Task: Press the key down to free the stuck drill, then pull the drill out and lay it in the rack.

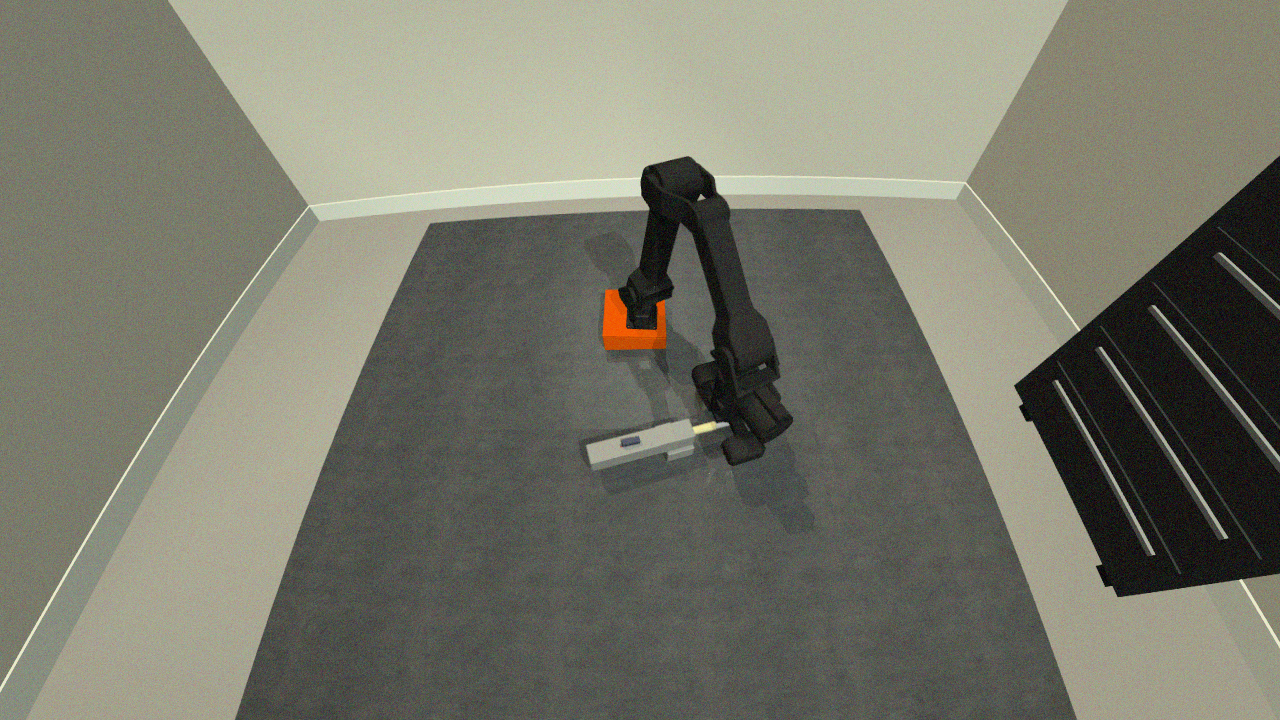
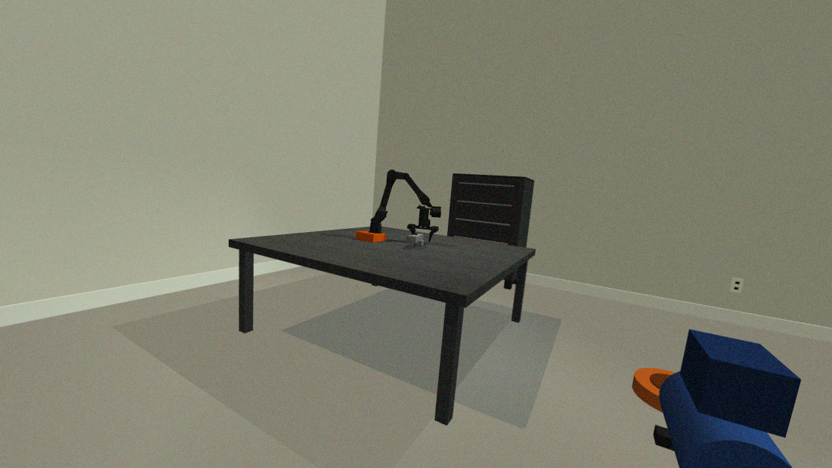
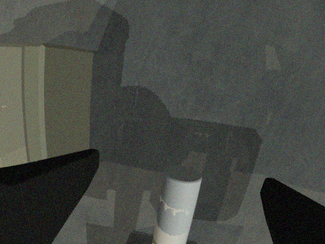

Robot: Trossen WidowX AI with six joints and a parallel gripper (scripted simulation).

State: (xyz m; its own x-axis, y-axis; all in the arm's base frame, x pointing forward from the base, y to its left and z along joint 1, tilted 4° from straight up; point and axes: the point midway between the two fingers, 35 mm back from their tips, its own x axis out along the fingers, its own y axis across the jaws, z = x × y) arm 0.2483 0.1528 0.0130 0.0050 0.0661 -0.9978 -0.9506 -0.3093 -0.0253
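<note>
Now: the drill 50 mm to the right of my gripper tip, 30 mm above it and 10 mm ahead of it. Round my gripper tip: small blue key 160 mm to the right, 50 mm ahead, 40 mm above; then rack 80 mm behind, 10 mm above.
</note>
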